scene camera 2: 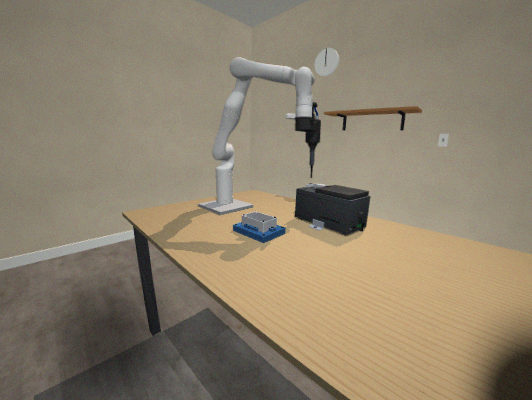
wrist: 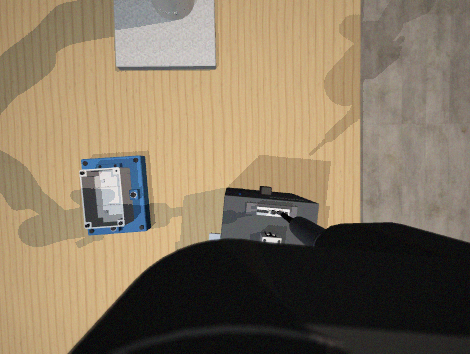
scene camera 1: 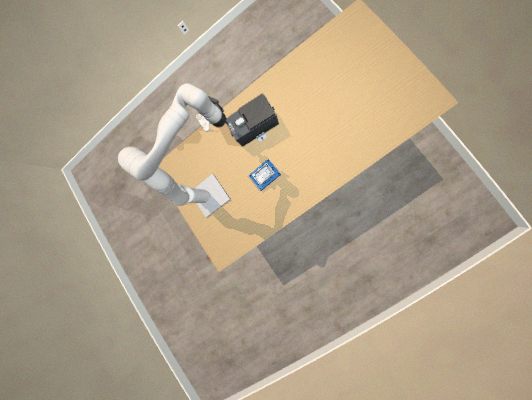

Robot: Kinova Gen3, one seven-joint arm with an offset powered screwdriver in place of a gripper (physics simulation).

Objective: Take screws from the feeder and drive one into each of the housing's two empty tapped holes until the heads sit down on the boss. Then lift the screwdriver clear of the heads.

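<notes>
The grey housing (scene camera 1: pixel 263 173) (scene camera 2: pixel 259 222) (wrist: pixel 121 200) sits open side up in the blue fixture (scene camera 2: pixel 265 238) (wrist: pixel 139 215). In the wrist view, dark round screw heads show at three of its corners; the upper right corner has a smaller dark spot. The black screw feeder (scene camera 1: pixel 260 112) (scene camera 2: pixel 325 210) (wrist: pixel 240 220) stands beside it on the table. My screwdriver (scene camera 2: pixel 311 176) (wrist: pixel 283 214) points down, its tip a little above the feeder's top, and in the wrist view it overlaps the pale slot with dark screws. Whether a screw is on the bit is too small to tell.
The arm's base plate (scene camera 1: pixel 218 189) (scene camera 2: pixel 212 208) (wrist: pixel 165 52) stands near the table's (scene camera 1: pixel 350 75) (scene camera 2: pixel 375 290) (wrist: pixel 275 110) end. A small pale bracket (scene camera 1: pixel 261 136) (scene camera 2: pixel 316 224) is at the feeder's side. A wall shelf (scene camera 2: pixel 372 111) hangs behind.
</notes>
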